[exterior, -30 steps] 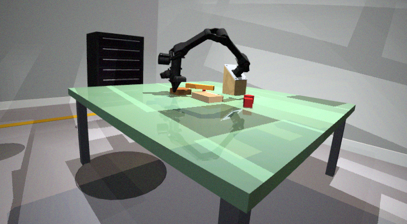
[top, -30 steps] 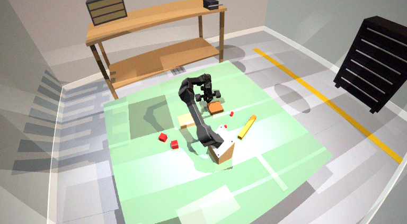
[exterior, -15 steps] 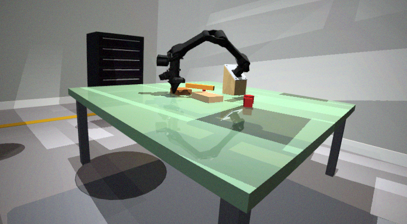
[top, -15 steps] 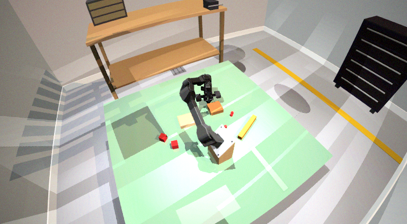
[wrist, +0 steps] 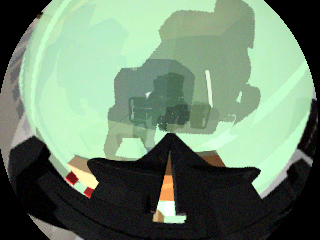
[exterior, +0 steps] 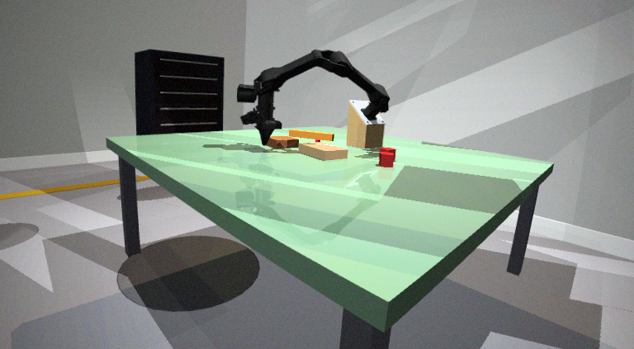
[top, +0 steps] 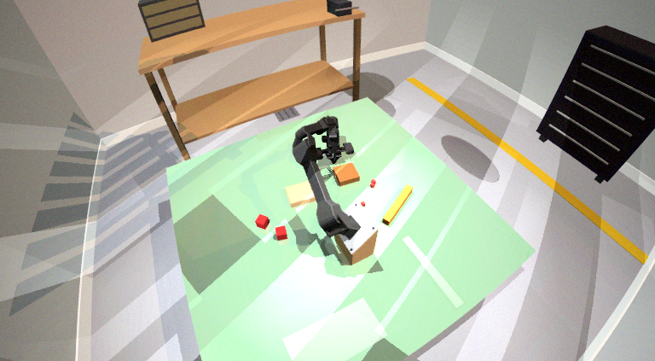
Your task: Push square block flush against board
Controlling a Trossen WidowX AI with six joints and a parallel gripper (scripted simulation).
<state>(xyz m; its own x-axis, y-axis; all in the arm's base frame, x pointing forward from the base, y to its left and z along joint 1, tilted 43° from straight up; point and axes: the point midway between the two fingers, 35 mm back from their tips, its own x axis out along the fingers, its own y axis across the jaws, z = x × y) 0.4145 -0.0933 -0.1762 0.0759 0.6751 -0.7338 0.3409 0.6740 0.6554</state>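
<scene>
The orange square block is 10 cm behind my gripper tip, 1 cm to the right of it and 1 cm above it. From my gripper tip the other things lie so: long bar (37 cm behind, 9 cm to the right, 1 cm above); then tan board (9 cm behind, 21 cm to the left, 1 cm above).
</scene>
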